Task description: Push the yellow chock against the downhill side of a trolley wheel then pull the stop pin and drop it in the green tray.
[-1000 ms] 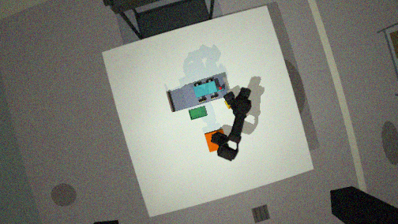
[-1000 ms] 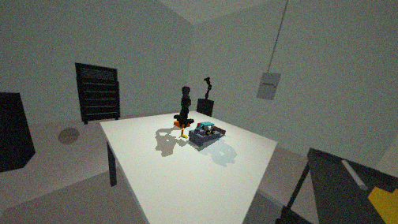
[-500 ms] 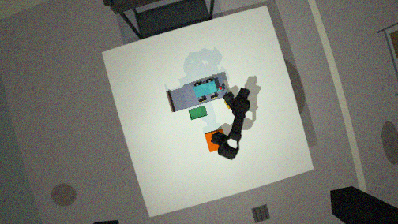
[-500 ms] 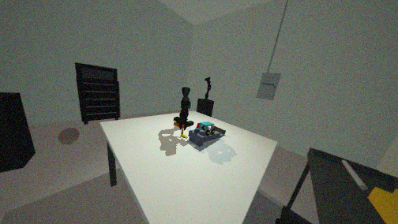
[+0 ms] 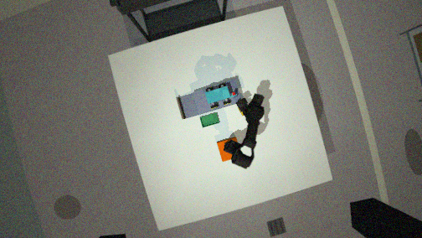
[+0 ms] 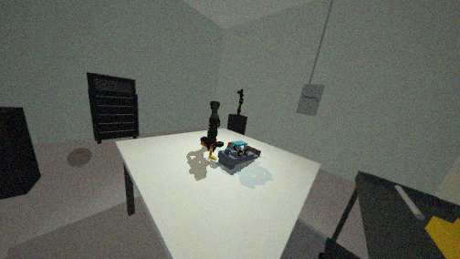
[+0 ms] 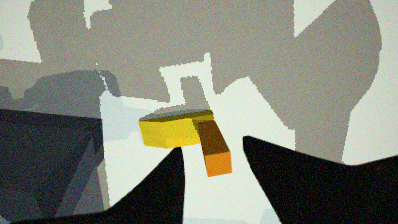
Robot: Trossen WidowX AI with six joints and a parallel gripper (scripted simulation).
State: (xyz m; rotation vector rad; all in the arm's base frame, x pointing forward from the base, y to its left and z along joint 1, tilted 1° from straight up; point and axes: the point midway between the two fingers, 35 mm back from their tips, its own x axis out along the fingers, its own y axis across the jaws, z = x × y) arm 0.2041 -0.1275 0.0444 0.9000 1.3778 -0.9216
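Right now the yellow chock is 30 mm below my gripper tip, 20 mm ahead of it and 10 mm to the left of it. Also, from my gripper tip: red-headed stop pin (130 mm ahead, 80 mm above, 60 mm to the left); grey ramp (170 mm to the left, 130 mm ahead); teal trolley (160 mm to the left, 130 mm ahead, 60 mm above).
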